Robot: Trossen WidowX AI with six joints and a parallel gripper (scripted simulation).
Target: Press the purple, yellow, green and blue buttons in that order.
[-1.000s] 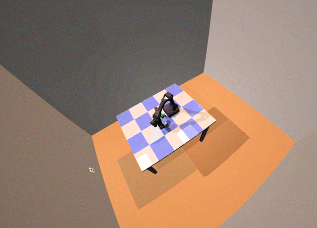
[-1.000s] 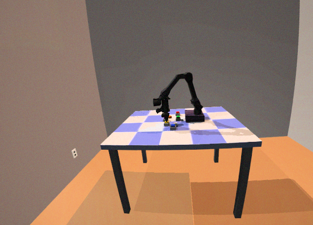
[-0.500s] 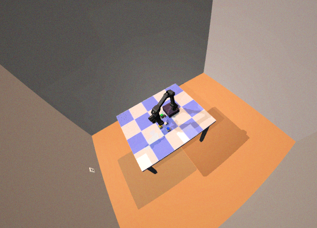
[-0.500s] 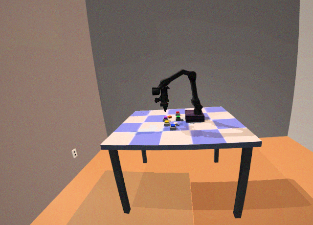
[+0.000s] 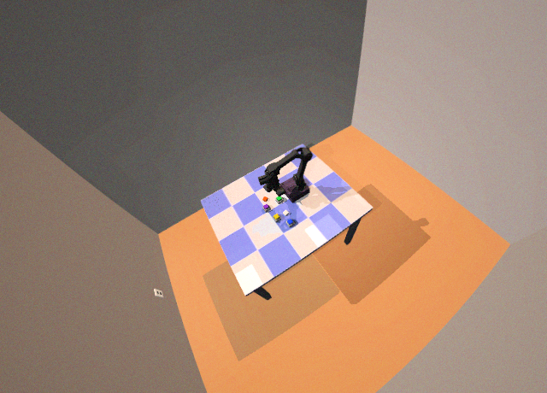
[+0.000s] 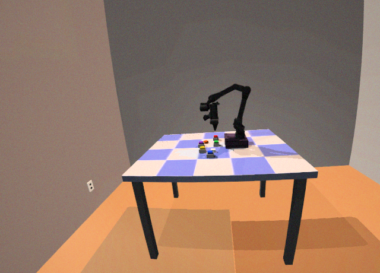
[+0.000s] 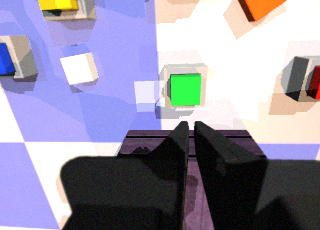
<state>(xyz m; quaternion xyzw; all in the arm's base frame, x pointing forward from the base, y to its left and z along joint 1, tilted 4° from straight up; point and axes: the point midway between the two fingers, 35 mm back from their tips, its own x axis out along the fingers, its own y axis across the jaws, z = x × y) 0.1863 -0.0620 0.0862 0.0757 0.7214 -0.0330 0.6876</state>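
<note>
Right now my gripper tip is 7 cm short of the blue button, 21 cm to the right of it and 9 cm above it. Round my gripper tip: red button 2 cm behind, 15 cm to the right, 9 cm below; then yellow button 11 cm ahead, 11 cm to the left, 9 cm below.
</note>
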